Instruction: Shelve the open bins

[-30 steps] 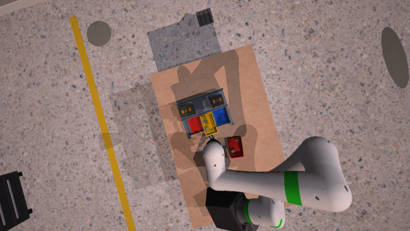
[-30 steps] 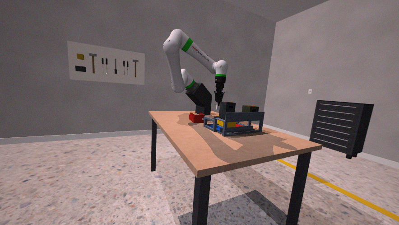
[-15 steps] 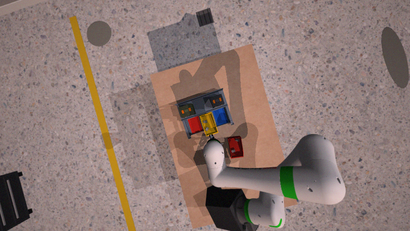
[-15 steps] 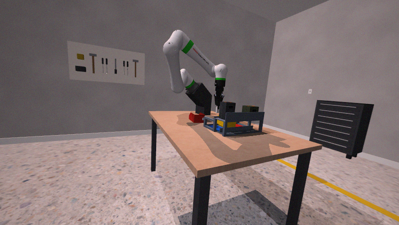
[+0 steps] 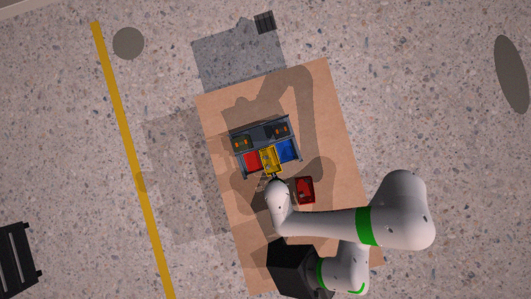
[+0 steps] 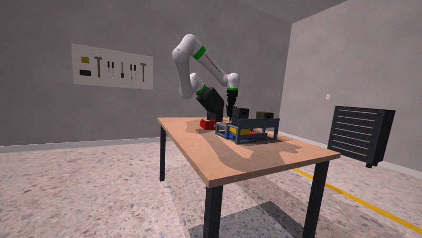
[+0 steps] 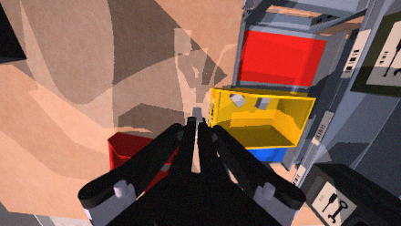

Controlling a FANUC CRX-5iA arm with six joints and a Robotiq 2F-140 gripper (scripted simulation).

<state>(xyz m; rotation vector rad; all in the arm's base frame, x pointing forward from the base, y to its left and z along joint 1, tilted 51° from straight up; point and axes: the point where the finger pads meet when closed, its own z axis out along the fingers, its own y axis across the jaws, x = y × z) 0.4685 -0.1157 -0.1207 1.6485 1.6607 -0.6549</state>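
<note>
The shelf lip lies 80 mm below my hand and 80 mm ahead of it. From my hand the other things lie so: black box 260 mm ahead, 130 mm to the right, 80 mm above; then red bin 140 mm to the right, 140 mm behind, 50 mm below; then yellow bin 120 mm ahead, 40 mm below, 10 mm to the right.
</note>
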